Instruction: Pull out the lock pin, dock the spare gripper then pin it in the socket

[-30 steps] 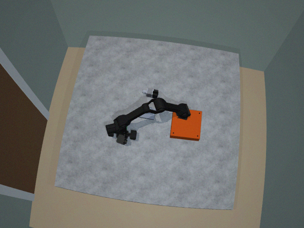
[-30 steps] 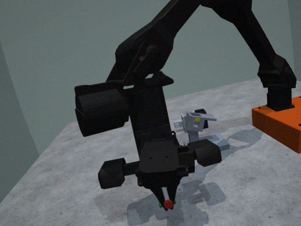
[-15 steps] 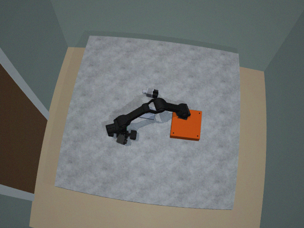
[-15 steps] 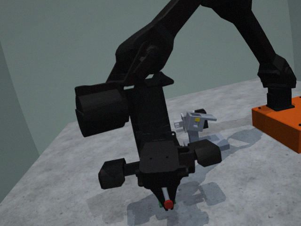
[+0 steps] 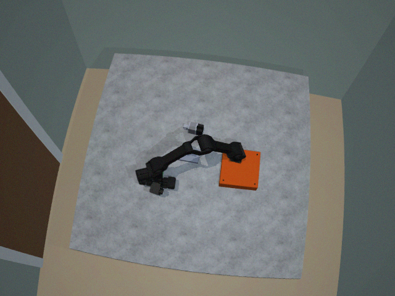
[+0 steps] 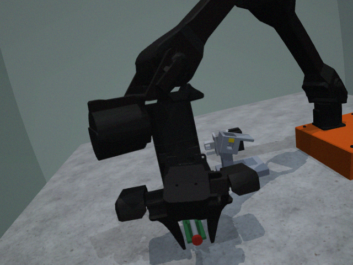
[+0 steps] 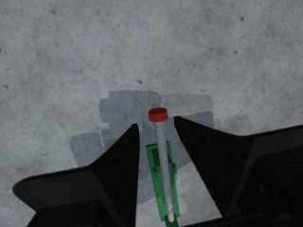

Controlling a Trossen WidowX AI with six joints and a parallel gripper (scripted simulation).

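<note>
The green cradle is 20 mm ahead of my gripper tip and 100 mm to the right of it. Also, from my gripper tip: spare gripper 90 mm behind, 380 mm to the right; then grey mount 100 mm behind, 230 mm to the right, 30 mm above.
</note>
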